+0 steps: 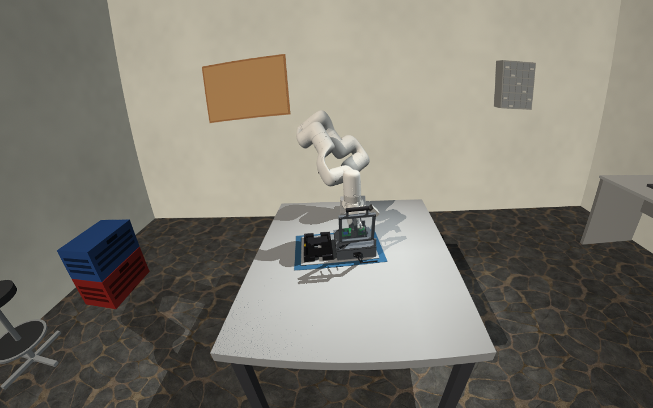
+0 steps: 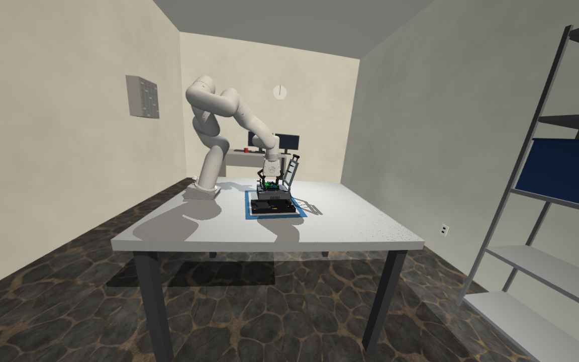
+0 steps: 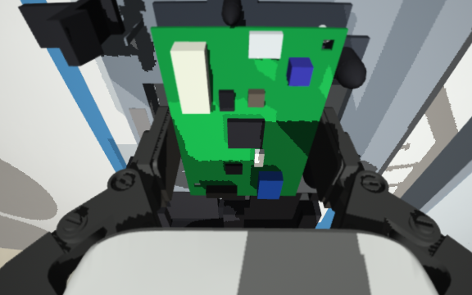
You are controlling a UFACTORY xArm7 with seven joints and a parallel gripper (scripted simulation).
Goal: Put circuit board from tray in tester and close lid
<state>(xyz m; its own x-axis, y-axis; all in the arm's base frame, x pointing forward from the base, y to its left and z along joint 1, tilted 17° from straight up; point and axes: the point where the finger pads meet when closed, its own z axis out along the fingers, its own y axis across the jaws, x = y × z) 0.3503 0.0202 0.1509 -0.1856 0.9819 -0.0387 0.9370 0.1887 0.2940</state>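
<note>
My hand is right at the green circuit board. Also, from my hand: lid 12 cm ahead, 2 cm to the left, 9 cm above; tester plate 1 cm ahead, 1 cm to the left, 2 cm below; black latch hook 7 cm behind, 5 cm to the left.
</note>
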